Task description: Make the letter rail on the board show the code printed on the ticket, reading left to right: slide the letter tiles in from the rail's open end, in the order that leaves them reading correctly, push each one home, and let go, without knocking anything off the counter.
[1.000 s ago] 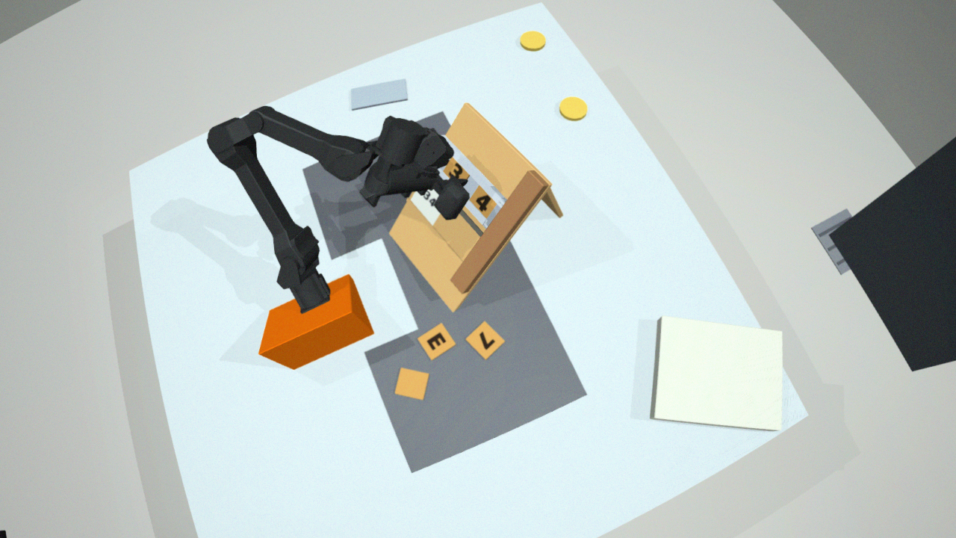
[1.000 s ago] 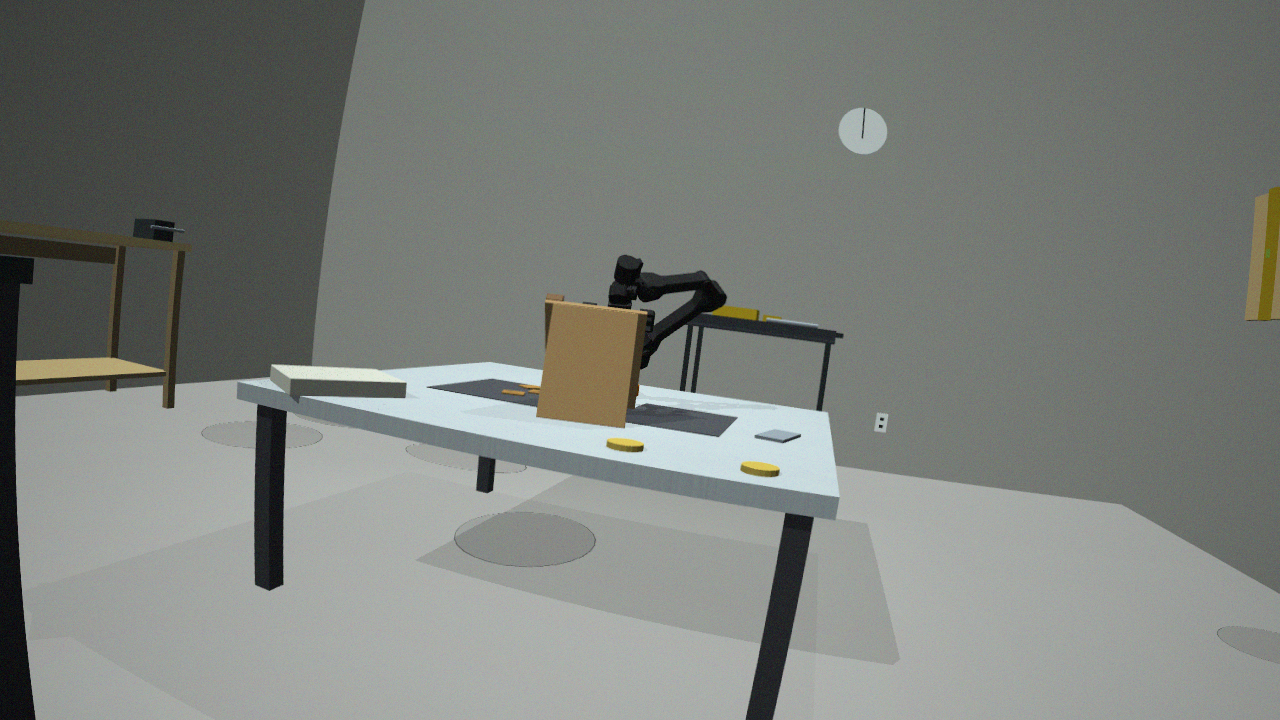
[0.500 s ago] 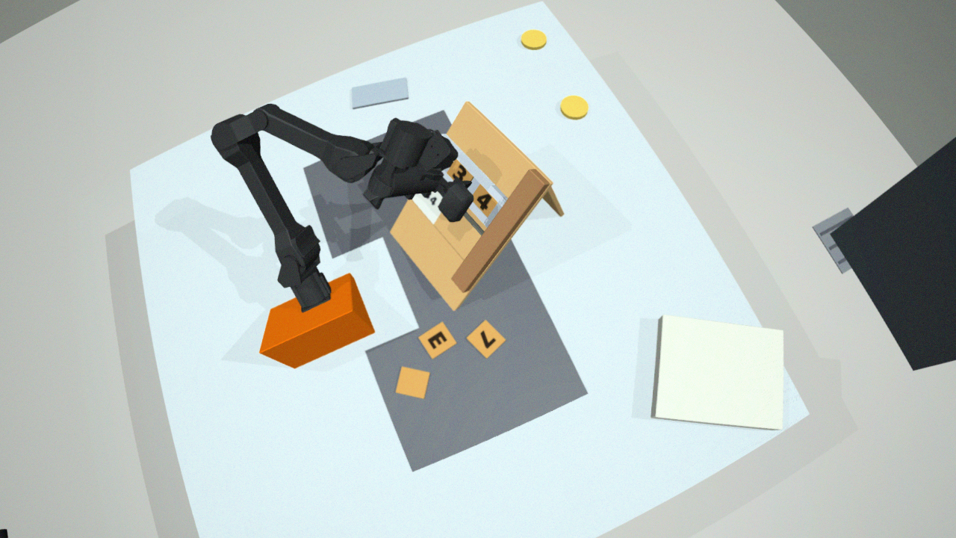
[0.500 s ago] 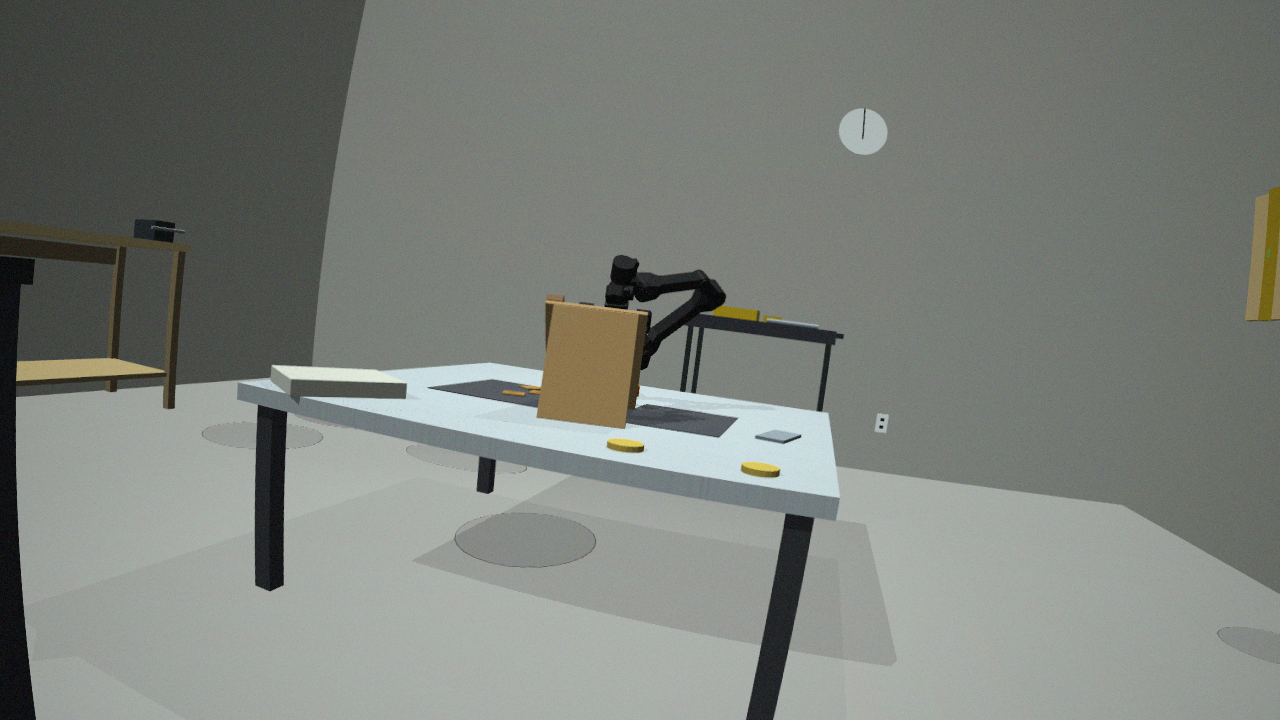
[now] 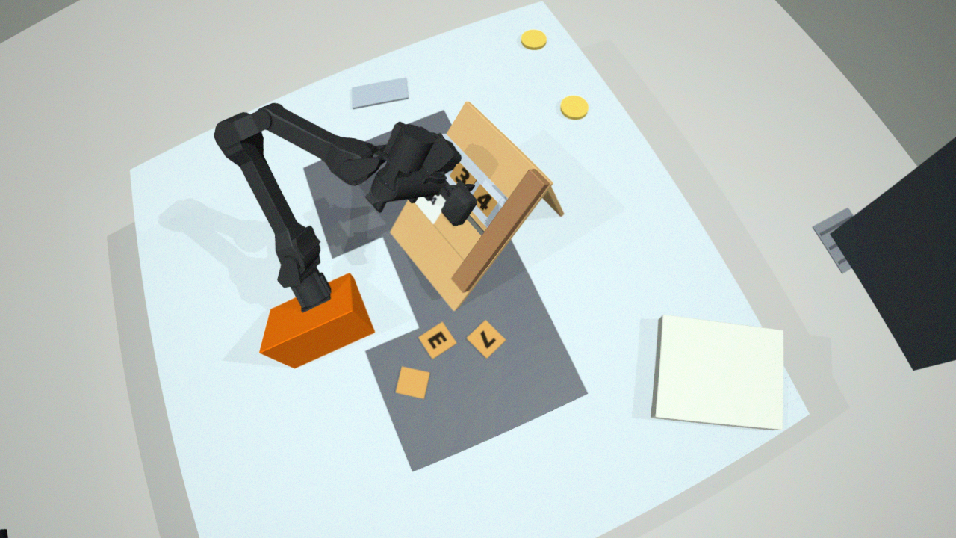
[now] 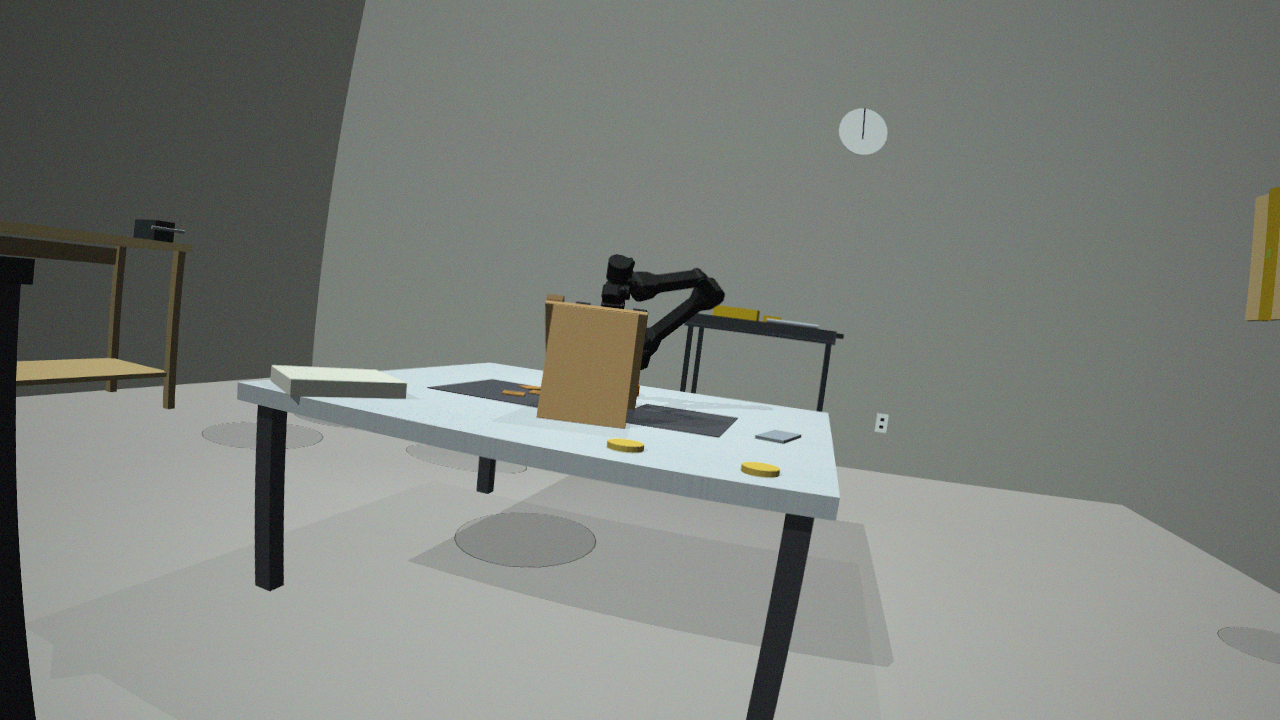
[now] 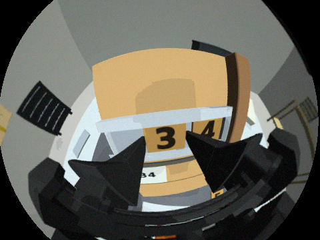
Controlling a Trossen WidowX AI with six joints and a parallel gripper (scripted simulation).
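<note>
The tile marked 3 lies right at my gripper tip. Round my gripper tip: white ticket (7 cm below, 7 cm behind, 3 cm to the left); tile marked 4 (6 cm to the right, 1 cm ahead); blank tile (28 cm to the right, 27 cm behind, 18 cm below).
</note>
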